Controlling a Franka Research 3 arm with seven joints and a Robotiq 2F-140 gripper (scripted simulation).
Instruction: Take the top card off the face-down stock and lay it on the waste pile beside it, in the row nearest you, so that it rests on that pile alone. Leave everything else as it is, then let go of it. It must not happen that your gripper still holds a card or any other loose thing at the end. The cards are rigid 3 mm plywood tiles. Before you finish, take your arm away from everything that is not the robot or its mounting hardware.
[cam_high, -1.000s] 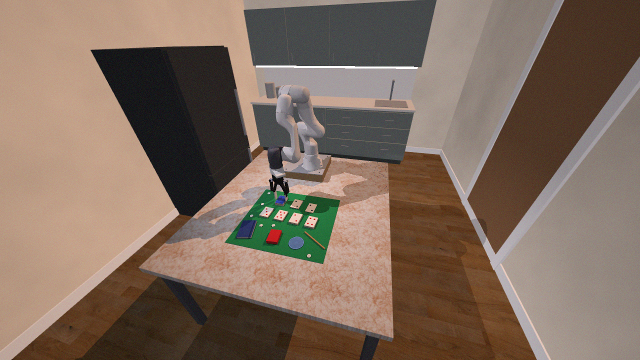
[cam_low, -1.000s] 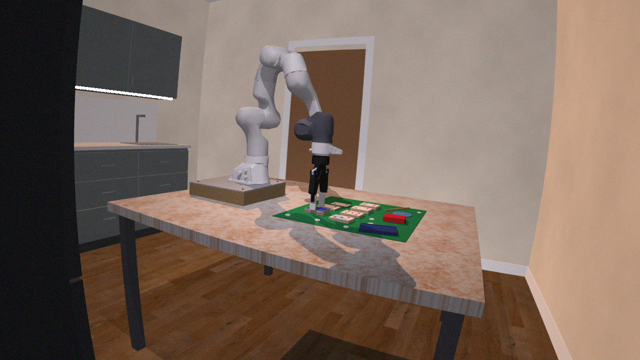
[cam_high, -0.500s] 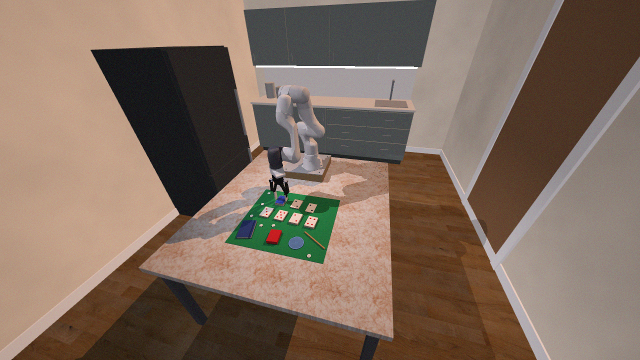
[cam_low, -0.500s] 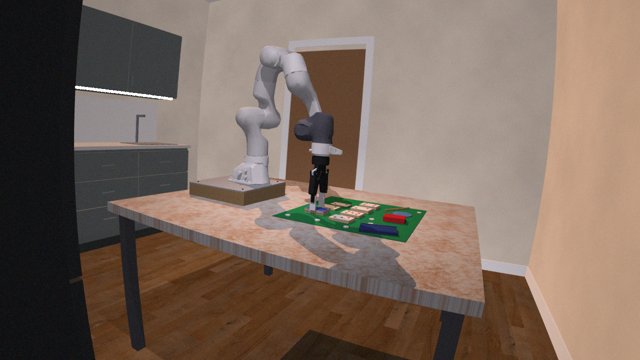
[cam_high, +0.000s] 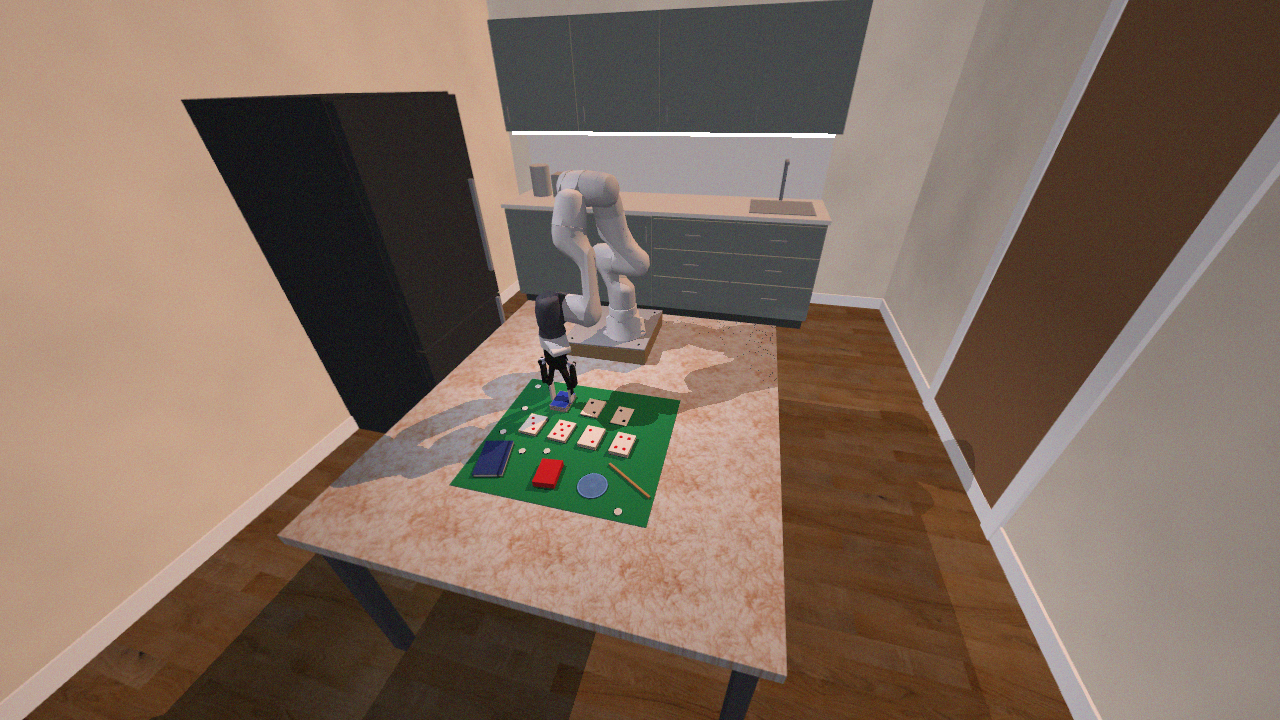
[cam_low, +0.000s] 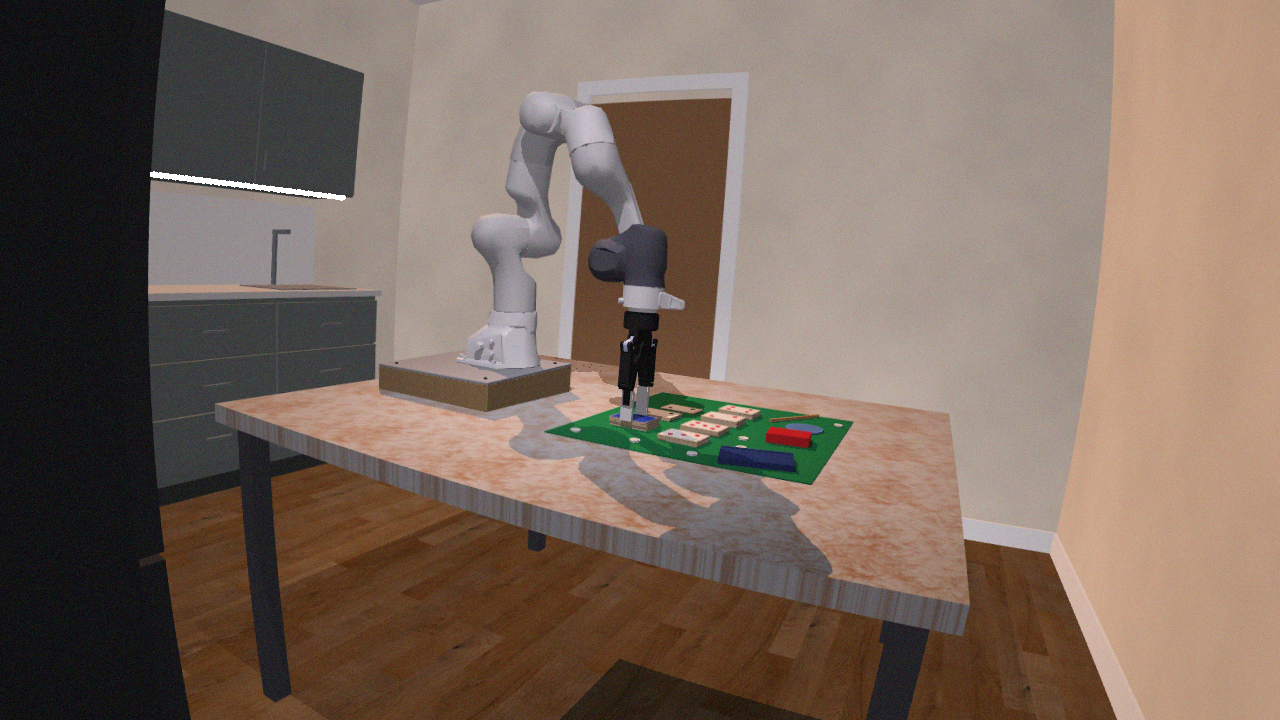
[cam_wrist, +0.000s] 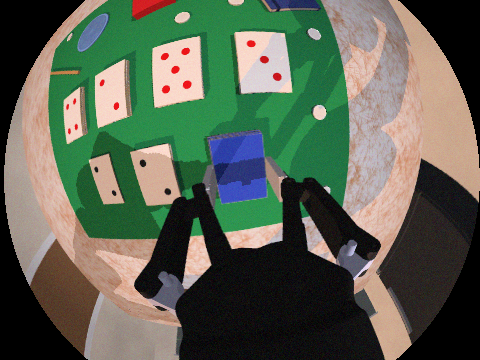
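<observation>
The black-pip card lies 50 mm ahead of my hand, 230 mm to the left of it and 40 mm below it. From my hand the other things lie so: green mat (170 mm ahead, 100 mm to the left, 60 mm below); dark blue box (290 mm ahead, 140 mm to the right, 40 mm below); red box (330 mm ahead, 50 mm to the left, 40 mm below).
</observation>
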